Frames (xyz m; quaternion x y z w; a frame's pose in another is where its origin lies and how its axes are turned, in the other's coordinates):
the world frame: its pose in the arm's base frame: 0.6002 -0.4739 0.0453 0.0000 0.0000 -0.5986 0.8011
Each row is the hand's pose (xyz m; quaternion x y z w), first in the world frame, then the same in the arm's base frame.
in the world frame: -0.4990 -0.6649 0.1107 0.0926 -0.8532 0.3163 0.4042
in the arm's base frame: -0.1789 -0.1838 0.1560 -0.4365 -0.7389 0.0114 0.5131
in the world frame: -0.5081 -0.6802 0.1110 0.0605 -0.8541 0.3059 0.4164
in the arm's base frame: -0.1961 -0.1794 0.1563 -0.4628 -0.7204 -0.0042 0.5166
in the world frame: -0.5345 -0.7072 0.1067 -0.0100 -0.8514 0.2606 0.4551
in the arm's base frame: -0.2295 -0.1617 0.1520 -0.5176 -0.6760 -0.0637 0.5206
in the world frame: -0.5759 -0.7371 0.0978 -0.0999 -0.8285 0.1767 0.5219
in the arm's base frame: -0.2699 -0.1305 0.1431 -0.5759 -0.6039 -0.1708 0.5238
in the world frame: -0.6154 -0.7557 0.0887 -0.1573 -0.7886 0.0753 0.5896
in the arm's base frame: -0.2989 -0.0979 0.1340 -0.5981 -0.5376 -0.2926 0.5174
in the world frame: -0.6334 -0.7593 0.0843 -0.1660 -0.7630 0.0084 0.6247
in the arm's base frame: -0.3075 -0.0817 0.1296 -0.5897 -0.5118 -0.3672 0.5054
